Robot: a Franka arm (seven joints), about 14 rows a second.
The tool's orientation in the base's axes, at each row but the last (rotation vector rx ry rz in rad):
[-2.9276, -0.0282, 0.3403]
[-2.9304, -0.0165, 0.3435]
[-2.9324, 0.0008, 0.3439]
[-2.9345, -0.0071, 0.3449]
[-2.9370, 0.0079, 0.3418]
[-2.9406, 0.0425, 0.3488]
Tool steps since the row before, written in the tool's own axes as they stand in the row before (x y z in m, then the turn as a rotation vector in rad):
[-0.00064, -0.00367, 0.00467, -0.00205, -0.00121, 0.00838]
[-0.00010, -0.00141, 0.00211, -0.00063, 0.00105, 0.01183]
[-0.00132, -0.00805, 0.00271, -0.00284, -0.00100, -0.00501]
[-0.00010, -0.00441, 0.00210, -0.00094, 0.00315, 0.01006]
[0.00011, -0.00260, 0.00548, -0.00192, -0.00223, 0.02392]
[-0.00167, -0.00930, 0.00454, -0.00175, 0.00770, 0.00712]
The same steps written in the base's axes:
[-0.00168, 0.00446, -0.00360, -0.00391, 0.00269, -0.00730]
[-0.00057, 0.00178, -0.00172, -0.00335, 0.00116, -0.01135]
[-0.00173, 0.00838, -0.00078, -0.00159, -0.00001, 0.00562]
[-0.00051, 0.00472, -0.00117, -0.00328, -0.00127, -0.00998]
[-0.00107, 0.00356, -0.00479, -0.00724, 0.00654, -0.02204]
[-0.00221, 0.00998, -0.00233, -0.00371, -0.00627, -0.00774]

